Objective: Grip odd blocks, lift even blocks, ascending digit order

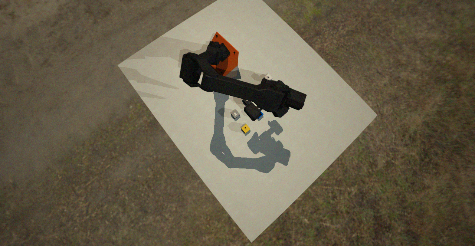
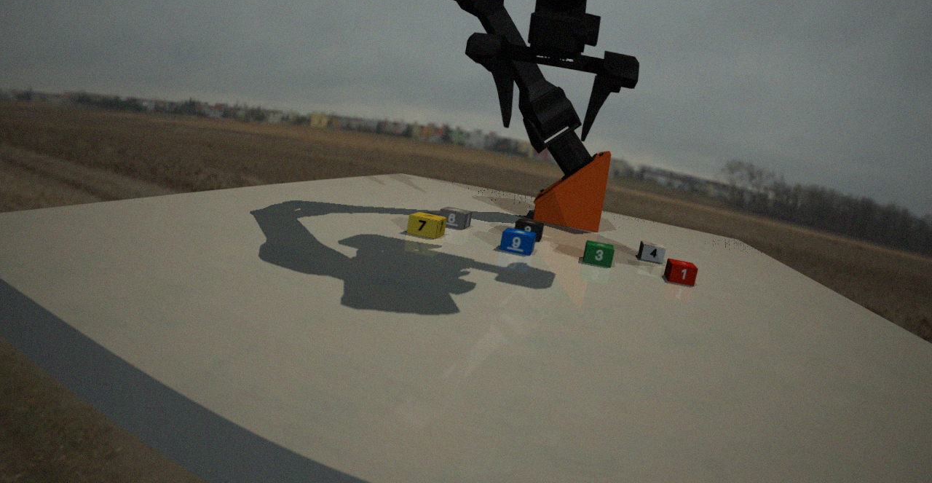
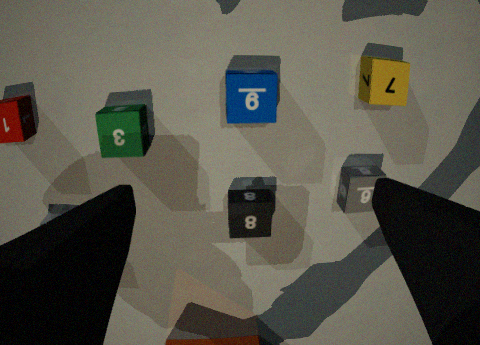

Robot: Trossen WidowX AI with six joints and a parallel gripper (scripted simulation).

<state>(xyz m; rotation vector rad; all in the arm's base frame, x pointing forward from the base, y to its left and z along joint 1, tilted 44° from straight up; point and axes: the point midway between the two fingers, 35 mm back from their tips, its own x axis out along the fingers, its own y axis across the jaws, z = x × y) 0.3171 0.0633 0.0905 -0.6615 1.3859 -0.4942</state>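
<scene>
The red block lies 1 cm behind my gripper tip, 18 cm to the left of it and 12 cm below it. Also, from my gripper tip: green block 3: 2 cm behind, 8 cm to the left, 12 cm below; then black block marked 8: 8 cm behind, 1 cm to the right, 12 cm below; then blue block 9: 1 cm ahead, 1 cm to the right, 12 cm below.
</scene>
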